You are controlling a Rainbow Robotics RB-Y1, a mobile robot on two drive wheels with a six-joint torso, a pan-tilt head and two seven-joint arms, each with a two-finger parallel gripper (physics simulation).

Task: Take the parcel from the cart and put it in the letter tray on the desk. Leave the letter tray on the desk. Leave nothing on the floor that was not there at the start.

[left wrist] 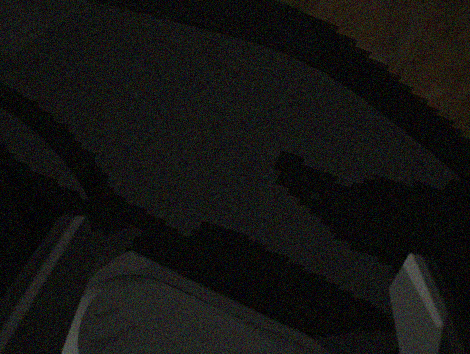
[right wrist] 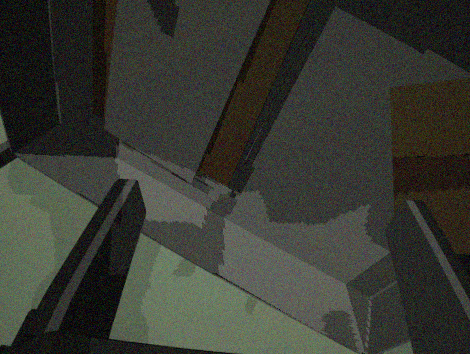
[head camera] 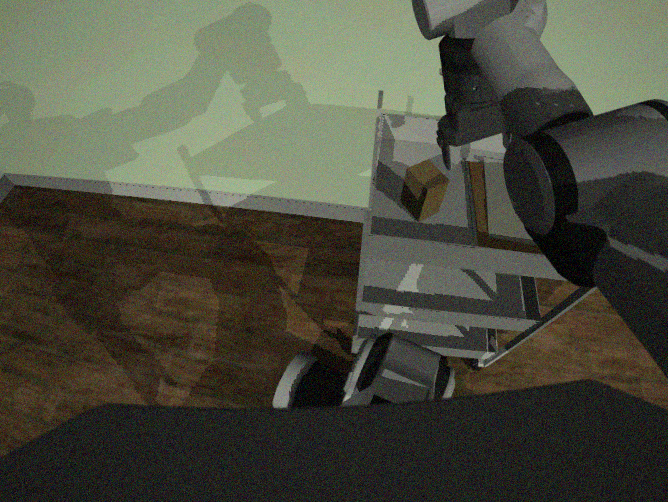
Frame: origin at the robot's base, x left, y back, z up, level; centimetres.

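Seen in the pictures: left gripper, fingertip midpoint: (left wrist: 246, 255); right gripper, fingertip midpoint: (right wrist: 267, 206) (head camera: 478, 156).
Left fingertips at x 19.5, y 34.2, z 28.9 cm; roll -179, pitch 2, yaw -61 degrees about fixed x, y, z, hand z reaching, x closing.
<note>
Pixels of each thing's top centre, then the offset from my left fingertips to it. Level surfaces: height alone.
- parcel, middle of its top: (right wrist: 450, 210) (head camera: 428, 173) dx -9.8, dy -67.4, dz +46.4 cm
- brown strip, middle of its top: (right wrist: 177, 39) (head camera: 512, 205) dx -27.2, dy -75.7, dz +38.4 cm
- Brown wood floor, its level: dz -28.9 cm
The parcel (head camera: 426, 188) (right wrist: 430, 120), a brown box, sits in the top compartment of the grey cart (head camera: 421, 256) (right wrist: 280, 280). My right gripper (head camera: 454, 156) (right wrist: 267, 206) is open and empty, over the cart's top level. In the right wrist view the parcel lies at the right edge, partly behind the tip of the right-hand finger, outside the gap. My left gripper (left wrist: 246, 255) is open and empty, in front of dark grey surfaces that are hard to make out. The letter tray and the desk do not show in these views.
A brown strip (head camera: 477, 199) (right wrist: 250, 105) runs beside a divider in the cart. The cart's far side is close to the pale green wall (head camera: 334, 64) (right wrist: 190, 300) and its skirting (head camera: 189, 197). The cart's near end is close to my base. Brown wood floor (head camera: 81, 302) lies to the left.
</note>
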